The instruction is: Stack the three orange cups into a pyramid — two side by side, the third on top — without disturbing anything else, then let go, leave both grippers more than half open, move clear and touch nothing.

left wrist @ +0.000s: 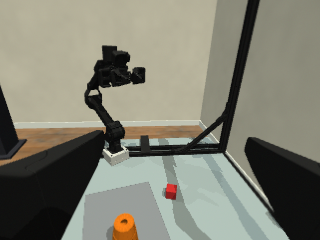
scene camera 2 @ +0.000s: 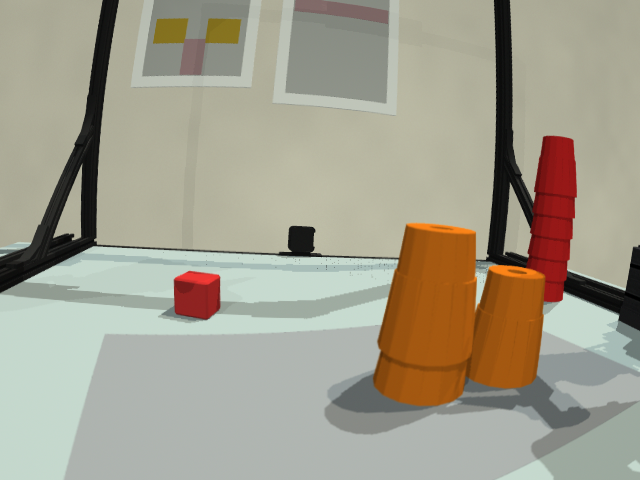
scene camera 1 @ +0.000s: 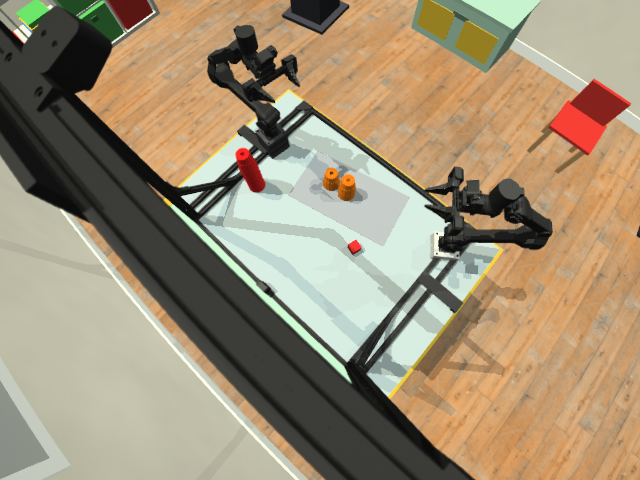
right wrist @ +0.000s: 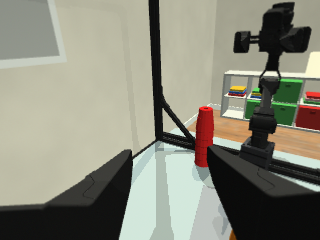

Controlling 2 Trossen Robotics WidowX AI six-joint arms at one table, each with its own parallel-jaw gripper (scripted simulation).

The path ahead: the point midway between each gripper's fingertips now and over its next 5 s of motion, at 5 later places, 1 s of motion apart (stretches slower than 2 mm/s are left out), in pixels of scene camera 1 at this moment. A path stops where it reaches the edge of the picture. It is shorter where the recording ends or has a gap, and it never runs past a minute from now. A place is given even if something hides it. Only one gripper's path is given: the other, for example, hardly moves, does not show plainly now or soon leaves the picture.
My right gripper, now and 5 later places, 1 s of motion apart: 424, 197; 356, 175; 344, 173; 343, 176; 344, 179; 346, 175
